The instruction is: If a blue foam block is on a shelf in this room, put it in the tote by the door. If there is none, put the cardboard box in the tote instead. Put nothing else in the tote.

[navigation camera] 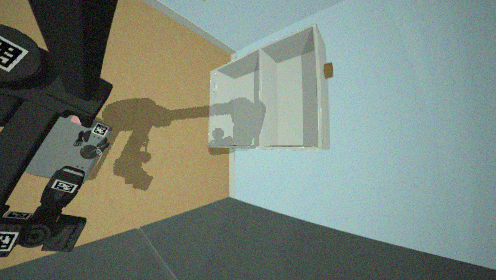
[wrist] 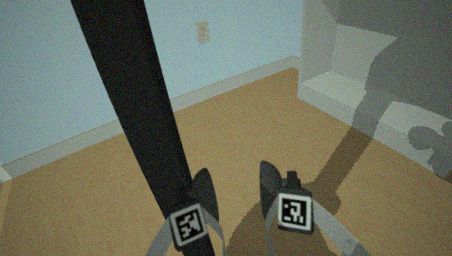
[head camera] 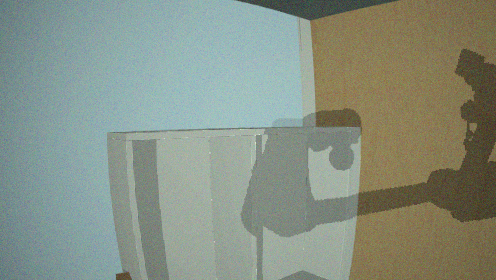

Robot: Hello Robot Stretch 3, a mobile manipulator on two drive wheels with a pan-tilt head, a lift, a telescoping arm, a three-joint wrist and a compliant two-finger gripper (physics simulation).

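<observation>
A white shelf unit stands in a corner on the wood floor, shown sideways in the head and navigation views. No item shows in the visible parts of its two compartments, and its lower part is cut off in the wrist view. A small brown box-like thing sits on its top; whether it is the cardboard box I cannot tell. My gripper is open, with bare floor seen between its fingers, apart from the shelf unit. No blue foam block, tote or door shows.
A blue wall and a dark grey surface border the corner. A wall outlet is left of the shelf unit in the wrist view. My grey base stands on the wood floor. My shadow crosses floor and shelf unit.
</observation>
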